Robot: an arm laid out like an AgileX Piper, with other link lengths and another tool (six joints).
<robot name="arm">
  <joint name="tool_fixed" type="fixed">
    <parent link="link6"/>
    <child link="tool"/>
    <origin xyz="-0.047 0.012 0.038" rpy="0 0.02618 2.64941"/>
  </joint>
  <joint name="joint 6" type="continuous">
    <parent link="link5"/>
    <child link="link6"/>
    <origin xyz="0 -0.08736 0" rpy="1.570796 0 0"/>
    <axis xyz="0 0 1"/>
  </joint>
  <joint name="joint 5" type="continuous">
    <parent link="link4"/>
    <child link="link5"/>
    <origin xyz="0 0 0" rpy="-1.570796 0 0"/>
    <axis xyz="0 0 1"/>
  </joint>
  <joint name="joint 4" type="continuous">
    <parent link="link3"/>
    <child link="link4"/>
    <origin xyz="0.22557 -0.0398 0" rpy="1.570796 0 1.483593"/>
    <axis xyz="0 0 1"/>
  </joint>
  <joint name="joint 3" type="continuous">
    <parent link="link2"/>
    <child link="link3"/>
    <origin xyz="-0.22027 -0.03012 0" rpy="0 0 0"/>
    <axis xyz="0 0 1"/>
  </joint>
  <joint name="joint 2" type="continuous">
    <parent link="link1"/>
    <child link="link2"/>
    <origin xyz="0 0 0" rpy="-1.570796 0 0"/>
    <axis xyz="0 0 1"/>
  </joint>
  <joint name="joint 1" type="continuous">
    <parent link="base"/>
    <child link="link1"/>
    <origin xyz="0 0 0.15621" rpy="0 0 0"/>
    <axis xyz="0 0 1"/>
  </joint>
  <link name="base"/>
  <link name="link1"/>
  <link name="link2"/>
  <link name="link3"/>
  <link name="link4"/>
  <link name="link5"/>
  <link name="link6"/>
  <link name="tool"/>
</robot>
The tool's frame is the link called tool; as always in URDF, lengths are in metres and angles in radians. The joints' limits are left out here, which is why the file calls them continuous.
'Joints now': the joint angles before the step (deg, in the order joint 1, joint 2, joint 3, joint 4, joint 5, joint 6). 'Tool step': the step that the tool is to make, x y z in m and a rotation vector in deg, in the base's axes. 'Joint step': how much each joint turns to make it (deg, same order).
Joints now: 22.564 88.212 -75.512 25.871 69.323 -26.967
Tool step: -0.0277 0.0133 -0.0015 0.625 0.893 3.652
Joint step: 4.190 -3.577 4.355 0.908 -0.381 0.276
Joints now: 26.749 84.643 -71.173 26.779 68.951 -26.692
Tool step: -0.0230 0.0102 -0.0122 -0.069 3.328 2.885
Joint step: 3.487 -1.533 4.308 1.462 0.010 0.405
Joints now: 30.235 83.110 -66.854 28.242 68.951 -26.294
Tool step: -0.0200 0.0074 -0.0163 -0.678 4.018 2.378
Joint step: 2.963 -0.469 4.116 1.529 0.004 0.273
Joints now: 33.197 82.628 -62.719 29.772 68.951 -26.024
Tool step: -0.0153 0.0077 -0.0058 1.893 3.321 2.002
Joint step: 1.917 -0.272 2.574 3.735 0.016 -1.287
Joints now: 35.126 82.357 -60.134 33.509 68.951 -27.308
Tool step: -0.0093 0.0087 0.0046 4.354 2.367 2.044
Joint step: 0.826 0.143 0.774 5.477 0.343 -3.253
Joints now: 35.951 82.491 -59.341 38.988 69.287 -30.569
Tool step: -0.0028 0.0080 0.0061 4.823 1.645 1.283
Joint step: 0.110 0.887 0.009 5.598 -0.014 -3.834
